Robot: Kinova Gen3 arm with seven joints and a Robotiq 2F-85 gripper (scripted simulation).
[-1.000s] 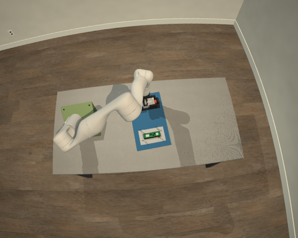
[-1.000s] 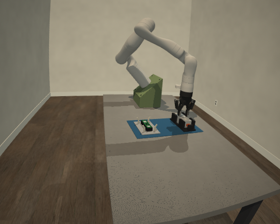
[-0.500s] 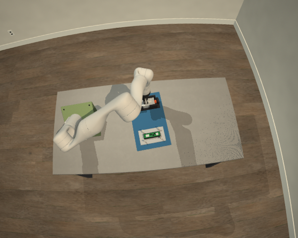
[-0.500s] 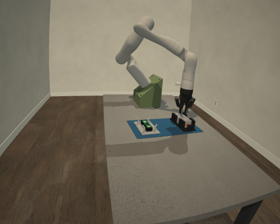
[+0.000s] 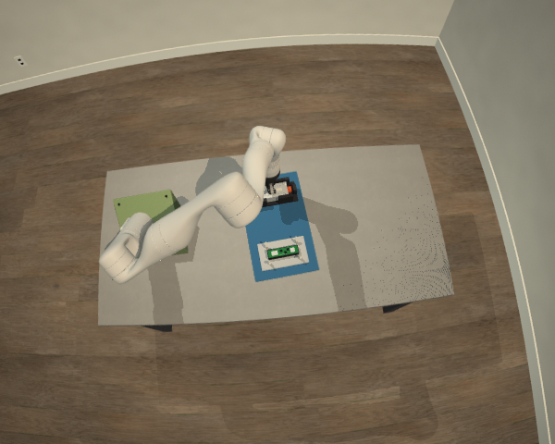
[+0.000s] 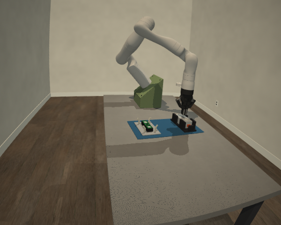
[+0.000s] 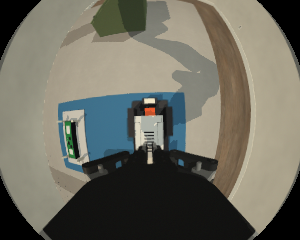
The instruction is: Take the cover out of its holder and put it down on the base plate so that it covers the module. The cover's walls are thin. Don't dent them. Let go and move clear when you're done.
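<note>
My hand is 6 cm above the white cover.
</note>
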